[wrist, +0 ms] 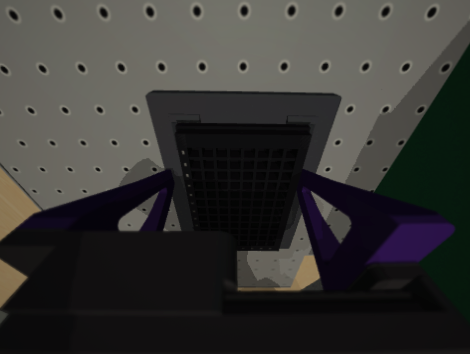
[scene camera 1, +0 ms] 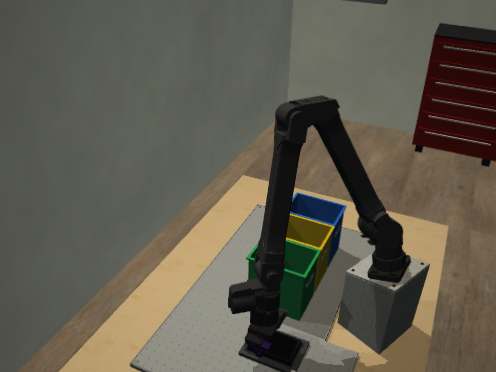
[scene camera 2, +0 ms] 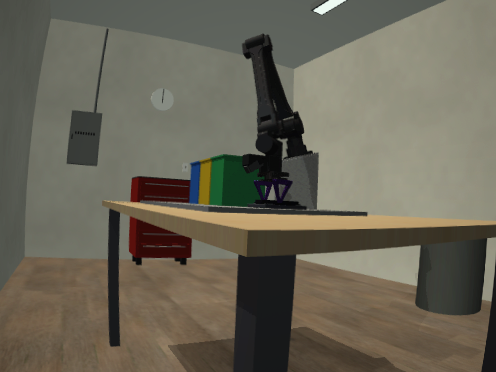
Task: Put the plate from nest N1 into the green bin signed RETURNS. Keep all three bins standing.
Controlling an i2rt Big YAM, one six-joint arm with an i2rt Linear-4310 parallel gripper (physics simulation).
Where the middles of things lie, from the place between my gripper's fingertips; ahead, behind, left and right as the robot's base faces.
The black plate (wrist: 241, 179) lies 20 mm behind my hand and 10 mm to the right of it. Round my hand: dark grey nest (wrist: 245, 107) (20 mm behind, 10 mm to the right, 10 mm below); green bin (scene camera 1: 297, 286) (190 mm to the right, 70 mm above, 50 mm ahead); yellow bin (scene camera 1: 301, 230) (320 mm to the right, 70 mm above, 60 mm ahead).
